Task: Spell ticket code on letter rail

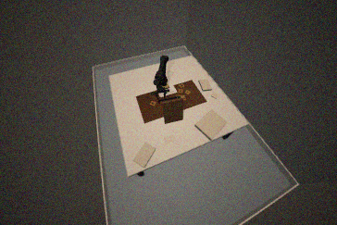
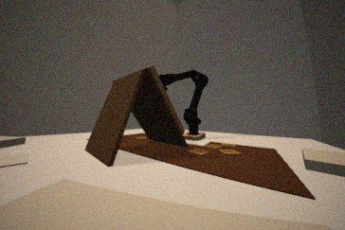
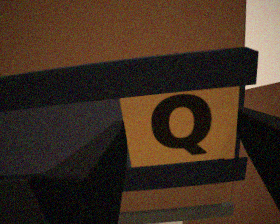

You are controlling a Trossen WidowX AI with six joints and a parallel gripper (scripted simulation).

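Right now the white ticket is 9 cm below my gripper tip, 6 cm behind it and 4 cm to the left of it. Also, from my gripper tip: pale slip: 35 cm ahead, 17 cm below, 3 cm to the right; then brown mat: 17 cm below, 14 cm to the left, 14 cm behind.
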